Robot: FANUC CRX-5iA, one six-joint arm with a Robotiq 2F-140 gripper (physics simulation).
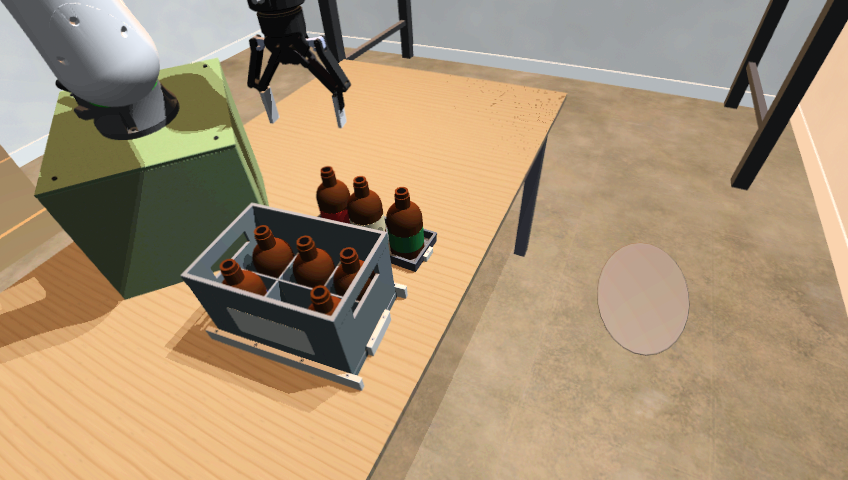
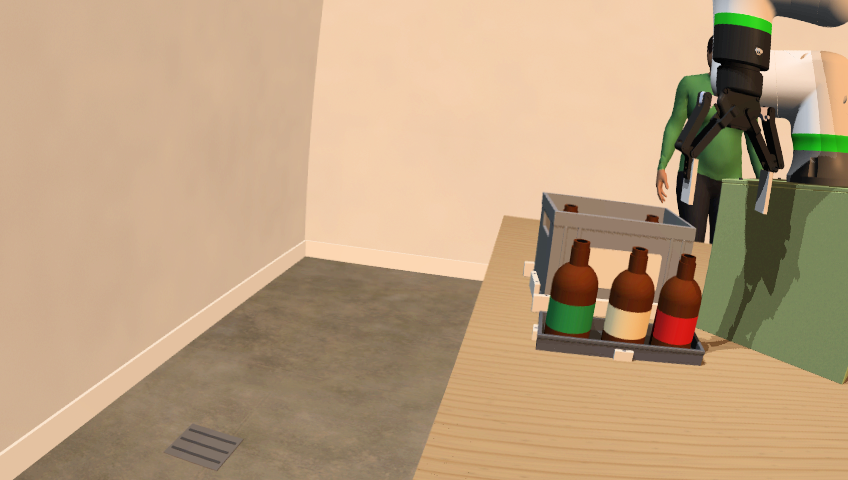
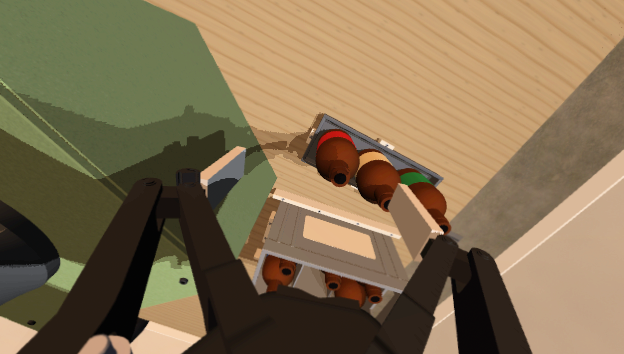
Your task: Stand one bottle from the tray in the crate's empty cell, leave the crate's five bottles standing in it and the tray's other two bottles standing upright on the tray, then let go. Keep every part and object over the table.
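Places are measured from the arm's base along level axes (x ahead, y left, z up), in millimetres.
Pixels of known places: gripper, fingertip midpoint: [image 1: 308, 122] [image 2: 725, 207] [image 3: 319, 179]; arm's base at its link origin: [image 1: 139, 115] [image 2: 821, 183].
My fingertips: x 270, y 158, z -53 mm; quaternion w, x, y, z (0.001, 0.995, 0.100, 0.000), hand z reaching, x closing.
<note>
For each thing: its top centre in the pictures, then the offset to it from my fingertips. "spot": a spot on its surface instead.
- dark tray at its top centre: [image 2: 622, 331] [image 3: 372, 169] [image 1: 370, 229] dz -221, dx +128, dy -31 mm
- cream label at a spot on its surface: [image 2: 628, 321] spot: dz -190, dx +130, dy +5 mm
- green label at a spot on its surface: [image 2: 571, 318] spot: dz -195, dx +220, dy +2 mm
- grey crate at its top centre: [image 1: 286, 253] [image 2: 618, 209] [image 3: 322, 306] dz -71, dx +126, dy -264 mm
Three brown bottles stand upright on the dark tray [image 1: 414, 265] [image 2: 586, 344] [image 3: 397, 161]: one with a red label [image 1: 332, 196] [image 2: 675, 327] [image 3: 337, 157], one with a cream label [image 1: 364, 205] [image 2: 628, 321] [image 3: 379, 181], one with a green label [image 1: 406, 239] [image 2: 571, 318] [image 3: 428, 199]. The grey crate [image 1: 334, 343] [image 2: 601, 234] [image 3: 285, 225] beside it holds five standing brown bottles. Its empty cell [image 1: 292, 294] is the middle one of the row farther from the tray. My gripper [image 1: 305, 123] [image 2: 724, 206] [image 3: 319, 179] is open and empty, high above the table on the pedestal side, clear of all bottles.
Pale strips [image 1: 285, 359] and blocks [image 1: 379, 333] border the crate at table level. The green pedestal [image 1: 178, 237] [image 2: 821, 285] [image 3: 210, 90] stands close to the crate and tray. The table edge [image 1: 447, 333] runs on their other side. A person in green [image 2: 720, 155] stands behind the arm.
</note>
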